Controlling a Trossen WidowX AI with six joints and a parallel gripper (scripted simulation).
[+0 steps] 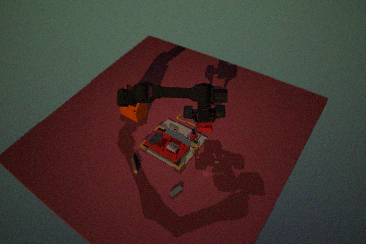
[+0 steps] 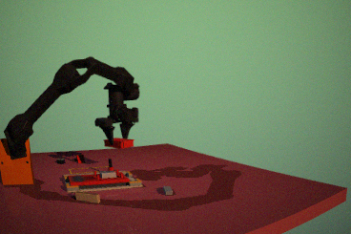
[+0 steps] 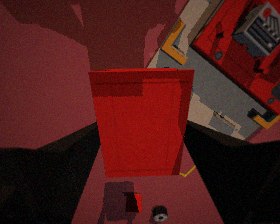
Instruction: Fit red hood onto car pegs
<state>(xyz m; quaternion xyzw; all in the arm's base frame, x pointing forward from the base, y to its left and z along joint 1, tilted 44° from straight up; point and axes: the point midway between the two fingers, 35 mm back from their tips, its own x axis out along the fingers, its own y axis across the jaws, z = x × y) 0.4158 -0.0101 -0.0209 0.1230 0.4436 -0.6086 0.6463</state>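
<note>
Right now my gripper tip is 100 mm past the grey engine block, 140 mm to the left of it and 90 mm above it. From my gripper tip the other things lie so: tan wooden bar (230 mm behind, 300 mm to the right, 100 mm below); then dark wheel (200 mm behind, 280 mm to the left, 100 mm below); then red hood (10 mm above).
</note>
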